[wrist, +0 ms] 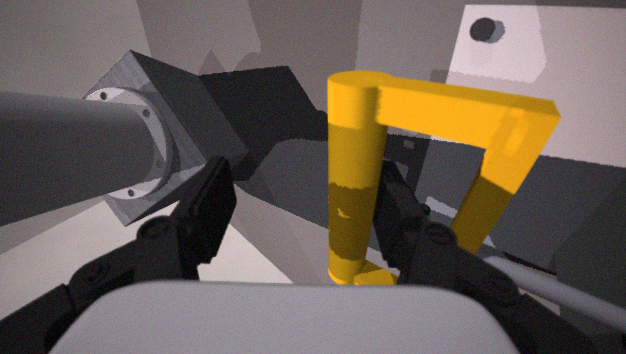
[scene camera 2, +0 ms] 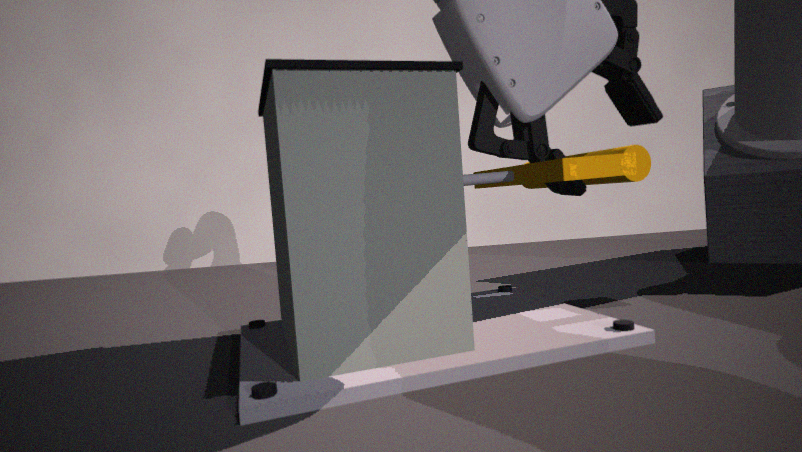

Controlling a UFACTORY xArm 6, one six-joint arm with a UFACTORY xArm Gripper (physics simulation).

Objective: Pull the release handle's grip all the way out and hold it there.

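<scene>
The release handle's yellow grip (scene camera 2: 636, 162) (wrist: 351, 165) is the round bar of a yellow frame. The frame stands out from the right side of the grey-green box (scene camera 2: 365, 224). A length of grey rod (scene camera 2: 487, 178) (wrist: 560, 290) shows between box and frame. My gripper (scene camera 2: 606, 155) (wrist: 303, 181) stands wide open around the grip. One black finger reaches through the frame, on the box side, close against the grip; whether they touch is hard to tell. The other finger is on the far side, with a clear gap between it and the grip.
The box has a black lid (scene camera 2: 365, 64) and stands on a pale baseplate (scene camera 2: 550, 339) (wrist: 590, 65) with black bolts (scene camera 2: 623, 324) (wrist: 483, 30). The dark robot pedestal (scene camera 2: 744, 216) (wrist: 185, 110) stands beyond the grip, at the right in the scene view.
</scene>
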